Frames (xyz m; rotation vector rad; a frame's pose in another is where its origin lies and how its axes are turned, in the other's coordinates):
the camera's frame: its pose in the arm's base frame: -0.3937 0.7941 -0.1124 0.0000 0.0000 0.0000
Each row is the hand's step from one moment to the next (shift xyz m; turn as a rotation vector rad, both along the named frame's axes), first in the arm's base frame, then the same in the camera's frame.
Working: the arm's base frame: its pose in the camera's frame: 0.3937 -0.7941 0.1124 0.0000 0.0000 0.0000

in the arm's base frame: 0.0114 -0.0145 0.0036 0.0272 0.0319 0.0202
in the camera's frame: 0.0114 -0.0145 0.0036 0.0272 0.0319 0.0202
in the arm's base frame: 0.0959 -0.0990 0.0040 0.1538 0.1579 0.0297
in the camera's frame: 0.0959 -0.0990 0.0040 0.1538 0.1579 0.0297
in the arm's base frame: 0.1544 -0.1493 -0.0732 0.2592 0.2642 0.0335
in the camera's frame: 0.1544 -0.1493 -0.0732 0.2592 0.2642 0.0335
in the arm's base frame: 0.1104 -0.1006 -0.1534 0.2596 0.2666 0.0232
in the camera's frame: 0.1104 -0.1006 -0.1534 0.2596 0.2666 0.0232
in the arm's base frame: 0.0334 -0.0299 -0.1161 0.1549 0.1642 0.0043
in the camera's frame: 0.0334 -0.0299 -0.1161 0.1549 0.1642 0.0043
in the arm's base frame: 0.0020 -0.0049 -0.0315 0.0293 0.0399 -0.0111
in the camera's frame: 0.0020 -0.0049 -0.0315 0.0293 0.0399 -0.0111
